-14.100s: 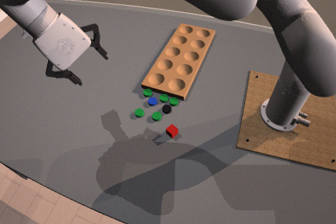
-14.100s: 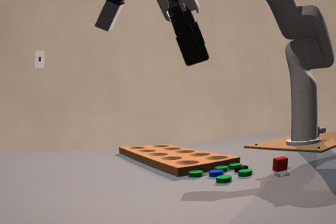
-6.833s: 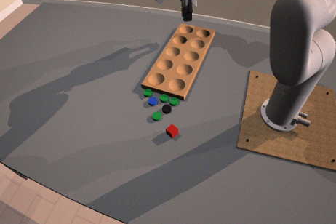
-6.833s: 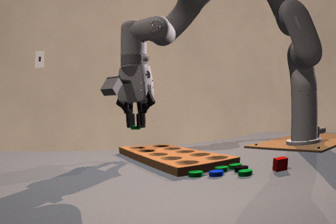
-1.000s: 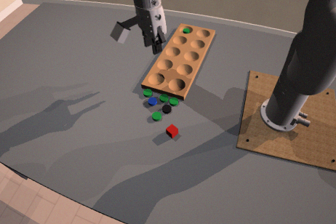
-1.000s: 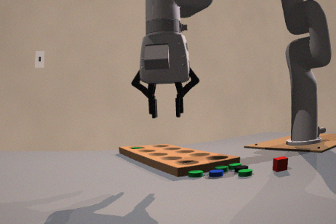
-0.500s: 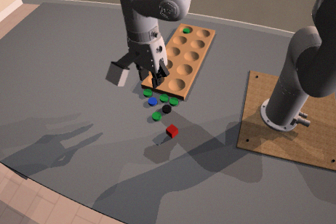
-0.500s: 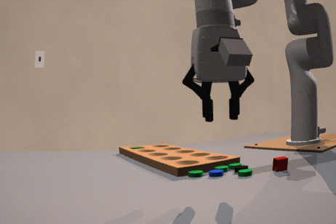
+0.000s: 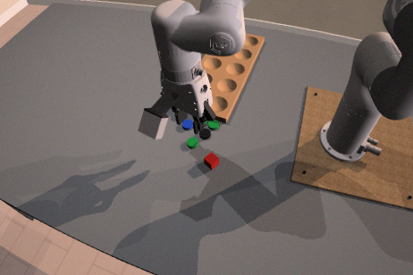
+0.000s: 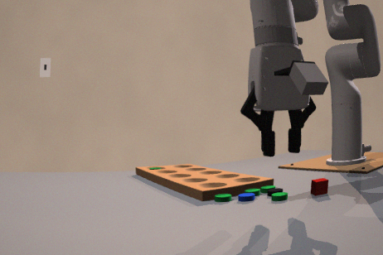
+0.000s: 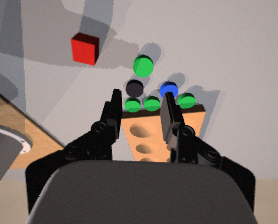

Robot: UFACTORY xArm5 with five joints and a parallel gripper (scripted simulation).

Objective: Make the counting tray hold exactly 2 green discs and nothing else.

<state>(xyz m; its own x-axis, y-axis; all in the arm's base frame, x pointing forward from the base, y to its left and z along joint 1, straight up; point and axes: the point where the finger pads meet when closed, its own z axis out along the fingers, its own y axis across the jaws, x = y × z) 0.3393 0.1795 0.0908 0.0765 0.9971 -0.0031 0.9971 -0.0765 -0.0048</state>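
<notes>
My gripper is now 1 cm past the black disc, 4 cm to the left of it and 9 cm above it. From my hand the other things lie so: red cube 7 cm behind, 3 cm to the left, 8 cm below; then blue disc 4 cm ahead, 4 cm to the right, 9 cm below; then wooden counting tray 6 cm ahead, 27 cm to the right, 9 cm below.
</notes>
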